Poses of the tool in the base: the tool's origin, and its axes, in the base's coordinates. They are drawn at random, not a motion.
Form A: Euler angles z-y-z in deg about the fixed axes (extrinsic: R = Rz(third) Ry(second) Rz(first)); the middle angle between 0 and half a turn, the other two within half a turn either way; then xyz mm.
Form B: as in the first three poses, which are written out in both.
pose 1, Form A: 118.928, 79.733, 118.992, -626.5, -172.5, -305.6
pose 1, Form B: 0.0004, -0.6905, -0.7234, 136.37, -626.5, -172.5, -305.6
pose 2, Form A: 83.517, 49.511, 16.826, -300.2, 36.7, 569.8
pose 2, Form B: 0.2830, 0.4300, 0.8573, 108.87, -300.2, 36.7, 569.8
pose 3, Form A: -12.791, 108.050, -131.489, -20.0, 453.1, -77.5
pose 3, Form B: 0.7078, 0.4194, -0.5684, 159.24, -20.0, 453.1, -77.5
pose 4, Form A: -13.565, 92.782, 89.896, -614.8, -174.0, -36.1
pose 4, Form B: -0.6766, 0.5338, 0.5073, 114.32, -614.8, -174.0, -36.1
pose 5, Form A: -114.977, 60.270, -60.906, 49.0, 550.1, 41.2
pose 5, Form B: -0.2283, 0.4474, -0.8647, 176.44, 49.0, 550.1, 41.2
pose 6, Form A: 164.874, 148.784, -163.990, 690.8, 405.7, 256.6
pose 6, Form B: 0.2684, -0.9633, 0.0022, 148.78, 690.8, 405.7, 256.6
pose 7, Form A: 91.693, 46.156, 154.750, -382.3, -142.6, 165.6
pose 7, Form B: 0.2373, -0.3869, -0.8911, 119.47, -382.3, -142.6, 165.6
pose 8, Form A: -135.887, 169.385, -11.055, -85.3, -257.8, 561.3
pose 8, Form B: -0.8828, 0.4612, -0.0887, 176.98, -85.3, -257.8, 561.3
